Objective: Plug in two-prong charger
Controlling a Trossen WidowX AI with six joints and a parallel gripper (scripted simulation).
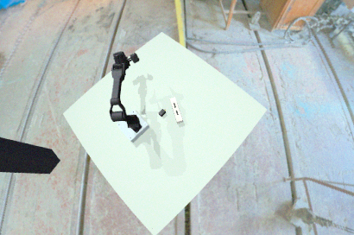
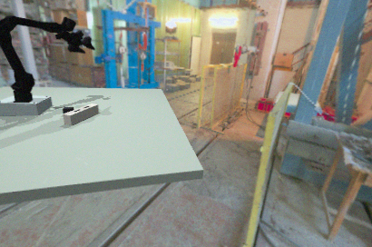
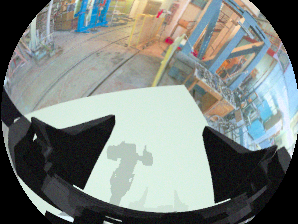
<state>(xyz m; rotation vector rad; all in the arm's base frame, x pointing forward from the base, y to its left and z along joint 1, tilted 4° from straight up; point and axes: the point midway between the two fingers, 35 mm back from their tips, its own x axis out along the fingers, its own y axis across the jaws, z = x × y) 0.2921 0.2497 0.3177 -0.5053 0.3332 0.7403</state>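
The dark charger is 10 cm behind my gripper tip, 35 cm to the right of it and 33 cm below it.
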